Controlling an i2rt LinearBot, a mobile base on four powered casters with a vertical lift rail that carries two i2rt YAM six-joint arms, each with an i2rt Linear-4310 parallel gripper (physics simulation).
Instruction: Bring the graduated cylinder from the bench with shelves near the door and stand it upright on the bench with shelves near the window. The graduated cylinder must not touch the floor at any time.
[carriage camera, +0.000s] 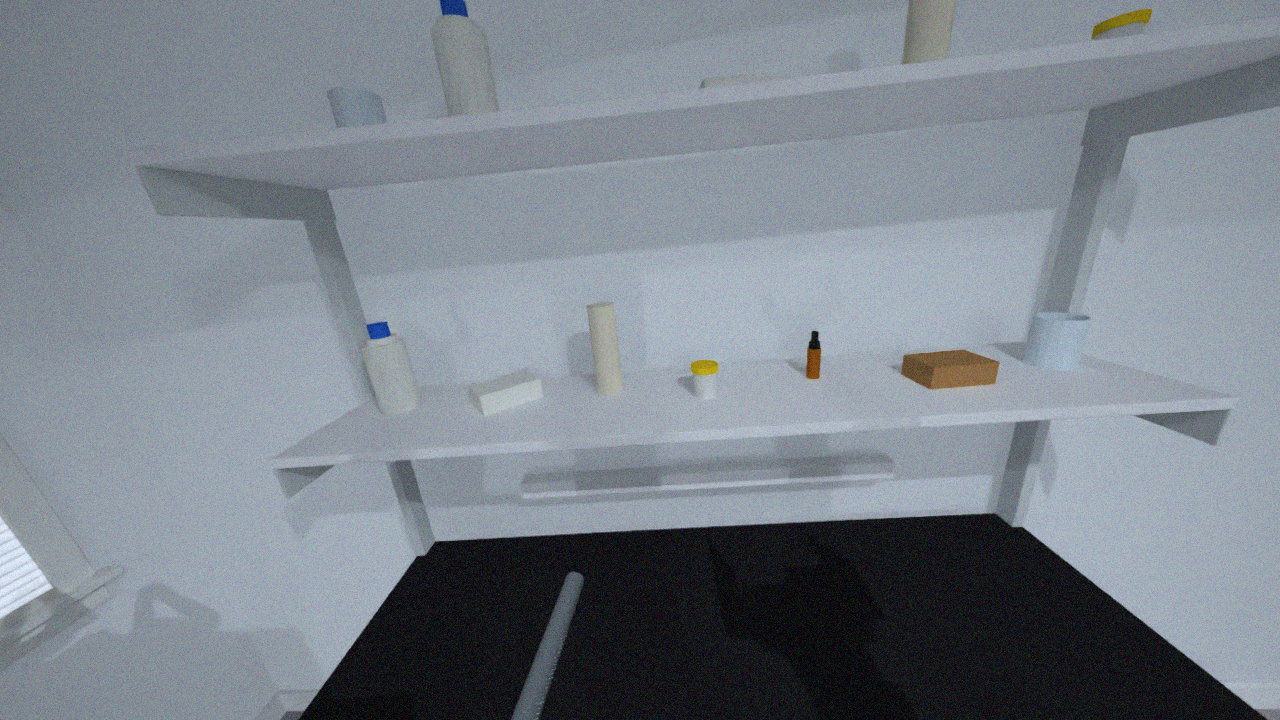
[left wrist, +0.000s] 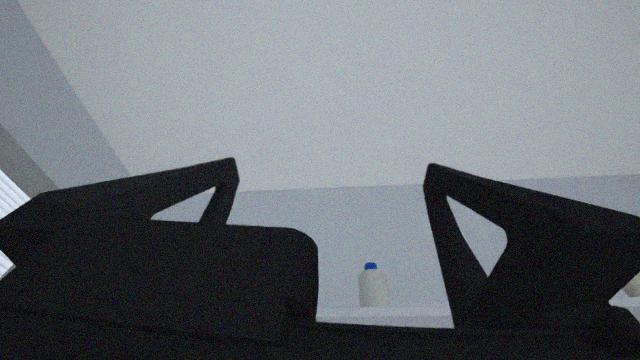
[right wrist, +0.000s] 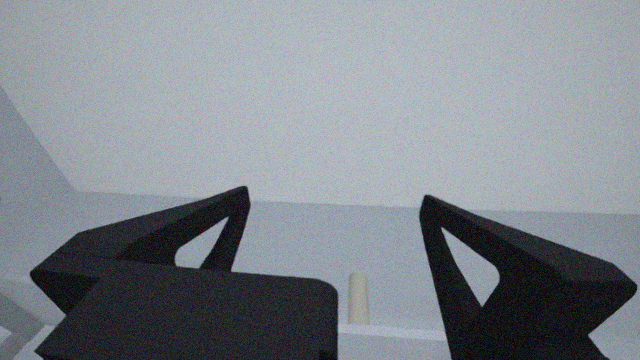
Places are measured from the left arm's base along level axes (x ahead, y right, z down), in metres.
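Pixels of known places: left gripper, fingertip midpoint: (left wrist: 329, 171); right gripper, fingertip midpoint: (right wrist: 334, 200).
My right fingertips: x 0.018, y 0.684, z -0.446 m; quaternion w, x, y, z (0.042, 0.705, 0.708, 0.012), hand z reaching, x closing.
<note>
Behind a point stands the place of what it marks.
A black bench top (carriage camera: 1002, 617) @(x 0.458, y 0.975, z 0.350 m) lies below two white shelves in the carriage view; a window's blinds (carriage camera: 17, 568) @(x 0.604, y -1.079, z 0.177 m) show at the far left. A long grey rod-like thing (carriage camera: 550, 640) @(x 0.433, y 0.117, z 0.297 m) runs back over the bench from the bottom edge; its near end is cut off, and I cannot tell if it is the graduated cylinder. My left gripper (left wrist: 329, 171) @(x 0.031, y 0.005, z -0.446 m) is open and empty, facing the wall above a shelf. My right gripper (right wrist: 334, 200) @(x 0.018, y 0.684, z -0.446 m) is open and empty, facing the wall too. Neither gripper shows in the carriage view.
The lower shelf (carriage camera: 760, 429) @(x 0.443, y 0.508, z -0.103 m) holds a blue-capped bottle (carriage camera: 392, 376) @(x 0.618, y -0.155, z -0.185 m), white box (carriage camera: 507, 392) @(x 0.598, y 0.068, z -0.139 m), cream tube (carriage camera: 605, 353) @(x 0.616, y 0.263, z -0.195 m), yellow-lidded jar (carriage camera: 705, 383) @(x 0.563, y 0.444, z -0.137 m), amber bottle (carriage camera: 812, 360) @(x 0.615, y 0.659, z -0.145 m), brown box (carriage camera: 950, 368) @(x 0.524, y 0.852, z -0.143 m) and clear beaker (carriage camera: 1058, 342) @(x 0.566, y 1.067, z -0.158 m). The upper shelf (carriage camera: 626, 125) @(x 0.497, y 0.342, z -0.545 m) overhangs with several containers.
</note>
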